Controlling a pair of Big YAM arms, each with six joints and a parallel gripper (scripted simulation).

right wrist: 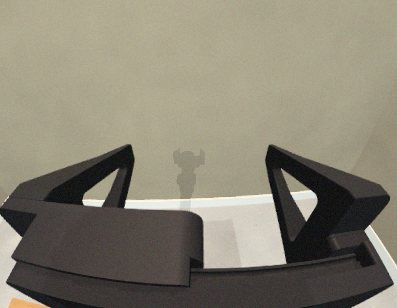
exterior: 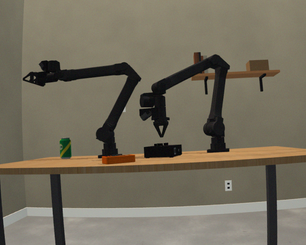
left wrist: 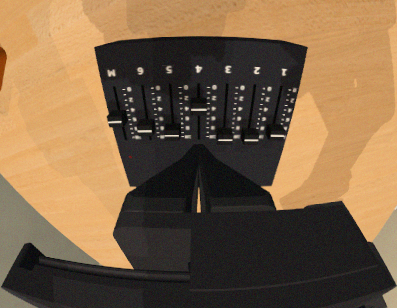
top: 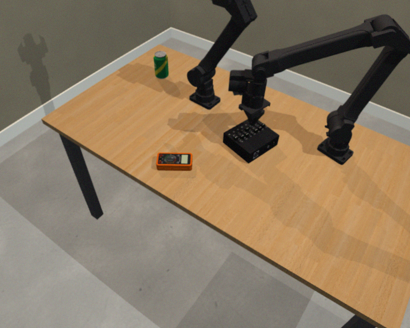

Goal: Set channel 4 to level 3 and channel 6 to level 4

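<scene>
My left gripper is now 4 cm short of the channel 6 fader cap, 4 cm above it and 1 cm to the left of it. Also, from my left hand: M fader cap 6 cm ahead, 4 cm below, 3 cm to the right; then channel 4 fader cap 4 cm below, 2 cm to the right, 1 cm behind; then channel 5 fader cap 4 cm below, 2 cm ahead.
</scene>
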